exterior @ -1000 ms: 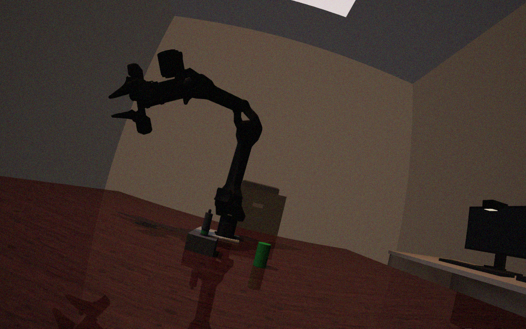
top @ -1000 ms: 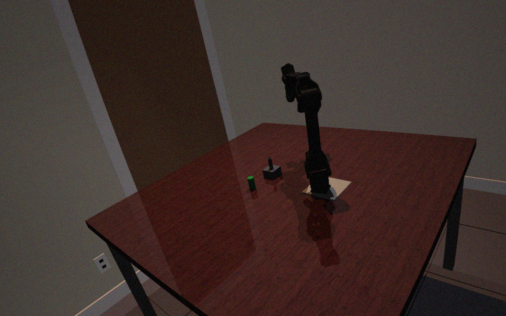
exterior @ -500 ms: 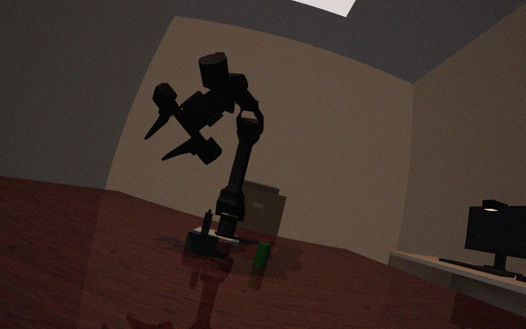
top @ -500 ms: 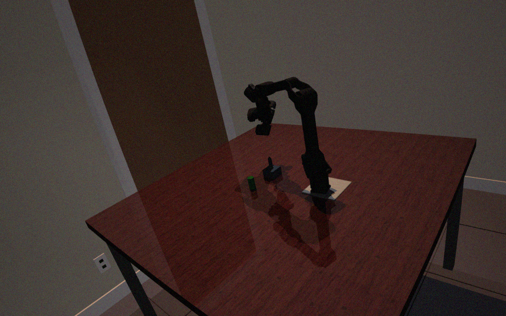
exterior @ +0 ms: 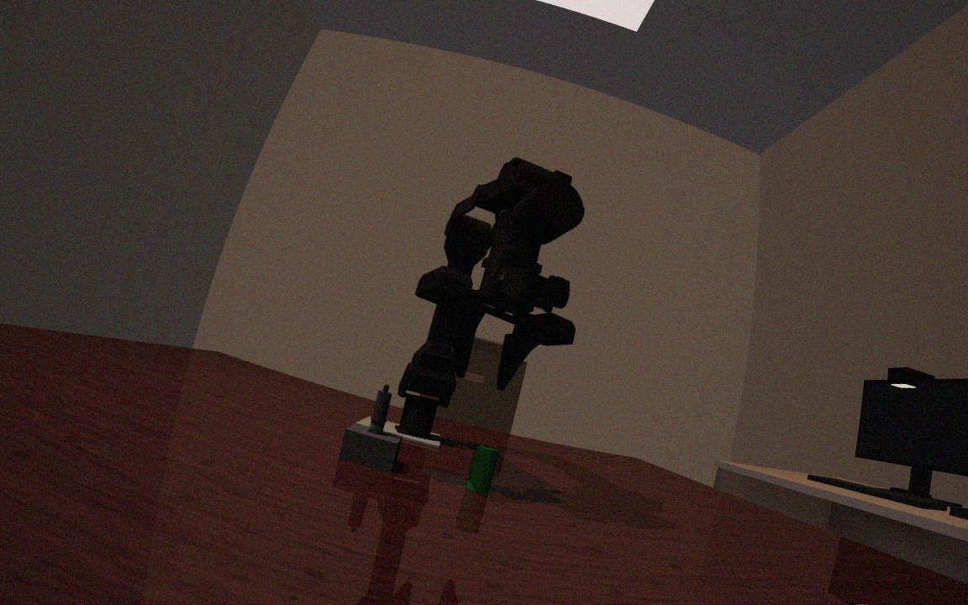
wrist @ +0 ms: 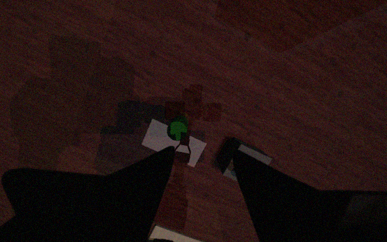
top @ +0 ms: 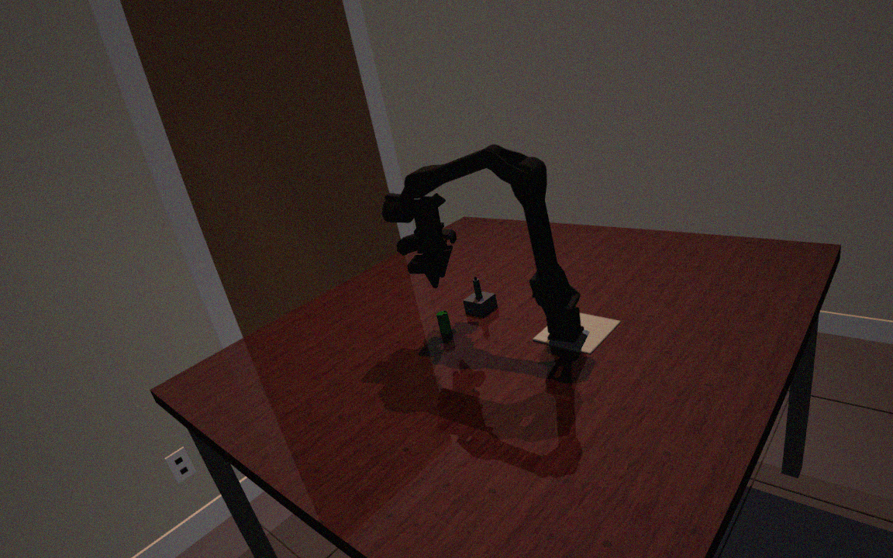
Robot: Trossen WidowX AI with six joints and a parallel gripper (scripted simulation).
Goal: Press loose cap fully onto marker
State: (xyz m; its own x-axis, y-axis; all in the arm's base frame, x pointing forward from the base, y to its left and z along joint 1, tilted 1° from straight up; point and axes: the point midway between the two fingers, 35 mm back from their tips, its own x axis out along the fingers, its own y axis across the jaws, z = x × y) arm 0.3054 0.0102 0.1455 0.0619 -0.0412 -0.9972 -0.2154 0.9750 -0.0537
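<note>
Now: the green cap 9 cm below my gripper tip, 3 cm to the left of it and 1 cm behind it. Round my gripper tip: grey holder block (10 cm to the right, 10 cm below, 4 cm behind).
</note>
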